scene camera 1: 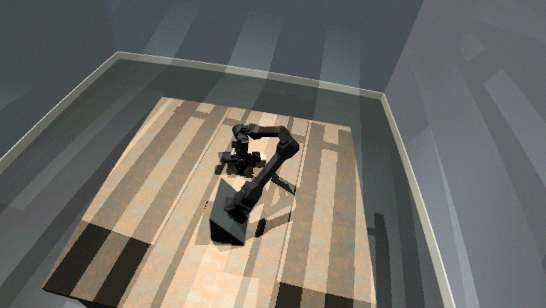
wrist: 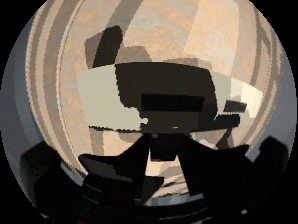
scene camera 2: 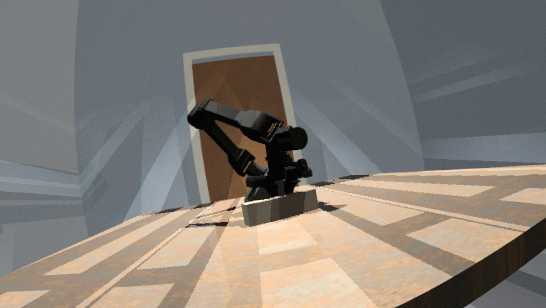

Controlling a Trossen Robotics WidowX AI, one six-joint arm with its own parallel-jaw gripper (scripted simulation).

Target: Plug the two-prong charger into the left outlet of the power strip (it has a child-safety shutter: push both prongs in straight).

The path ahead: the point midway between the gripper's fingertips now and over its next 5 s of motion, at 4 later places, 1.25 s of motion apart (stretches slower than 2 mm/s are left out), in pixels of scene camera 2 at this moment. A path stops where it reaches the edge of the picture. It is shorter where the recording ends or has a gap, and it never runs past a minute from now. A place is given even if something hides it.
The gripper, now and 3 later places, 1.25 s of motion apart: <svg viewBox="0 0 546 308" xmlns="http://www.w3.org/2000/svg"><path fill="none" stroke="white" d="M283 206L283 206L278 205L274 181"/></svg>
